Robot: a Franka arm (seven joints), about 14 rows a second.
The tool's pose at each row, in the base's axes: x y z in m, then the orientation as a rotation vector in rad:
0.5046 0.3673 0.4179 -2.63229 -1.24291 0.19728
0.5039 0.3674 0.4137 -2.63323 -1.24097 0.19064
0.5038 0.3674 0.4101 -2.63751 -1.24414 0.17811
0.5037 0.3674 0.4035 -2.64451 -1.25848 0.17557
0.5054 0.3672 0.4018 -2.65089 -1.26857 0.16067
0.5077 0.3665 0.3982 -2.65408 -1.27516 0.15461
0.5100 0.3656 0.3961 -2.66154 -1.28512 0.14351
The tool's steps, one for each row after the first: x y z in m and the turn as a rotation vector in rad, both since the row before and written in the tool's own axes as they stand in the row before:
-0.0003 0.0005 0.0042 -0.00155 0.00441 0.00092
0.0000 0.0008 0.0035 -0.00776 0.00586 -0.00139
0.0000 0.0016 0.0064 -0.01211 -0.00408 -0.00621
0.0009 0.0018 0.0013 -0.01289 0.00490 -0.00481
0.0009 0.0030 0.0030 -0.00674 0.00117 -0.00319
0.0008 0.0028 0.0015 -0.01286 0.00208 -0.00405

